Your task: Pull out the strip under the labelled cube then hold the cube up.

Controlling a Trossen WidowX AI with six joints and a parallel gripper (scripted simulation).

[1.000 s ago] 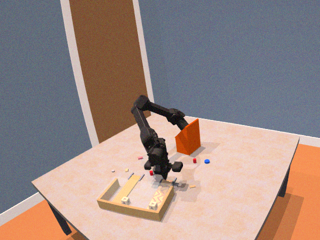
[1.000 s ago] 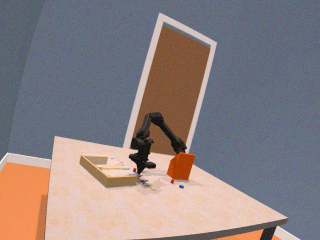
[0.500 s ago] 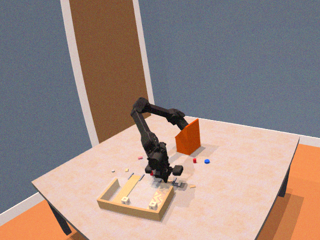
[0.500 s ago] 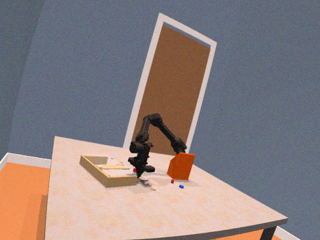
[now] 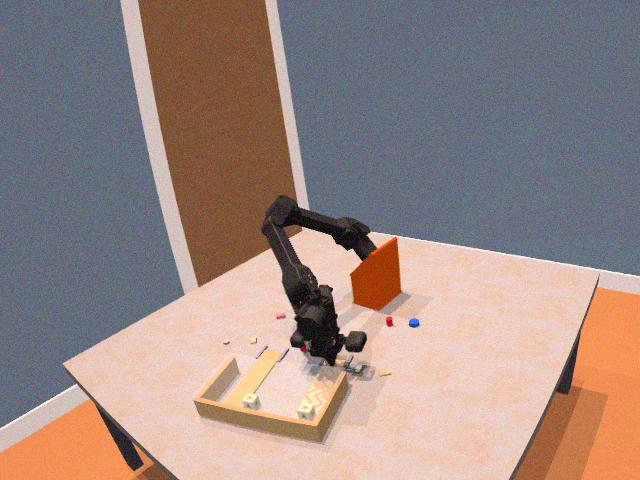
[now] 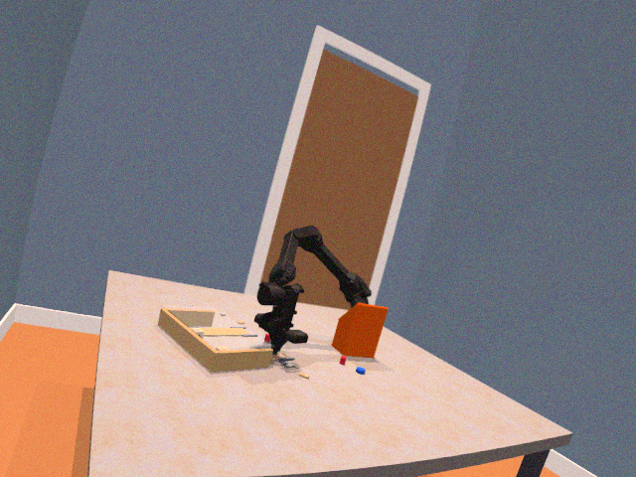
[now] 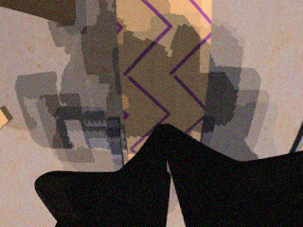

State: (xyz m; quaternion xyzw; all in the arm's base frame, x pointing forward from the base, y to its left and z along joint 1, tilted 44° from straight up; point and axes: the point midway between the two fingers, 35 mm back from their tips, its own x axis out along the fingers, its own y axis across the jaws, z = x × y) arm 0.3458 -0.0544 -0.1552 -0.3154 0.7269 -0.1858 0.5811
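The strip lies 9 cm ahead of my gripper tip and 2 cm to the left of it. The rest, counted from my gripper tip: pink piece: 15 cm behind, 29 cm to the right; blue disc: 26 cm behind, 11 cm to the left.
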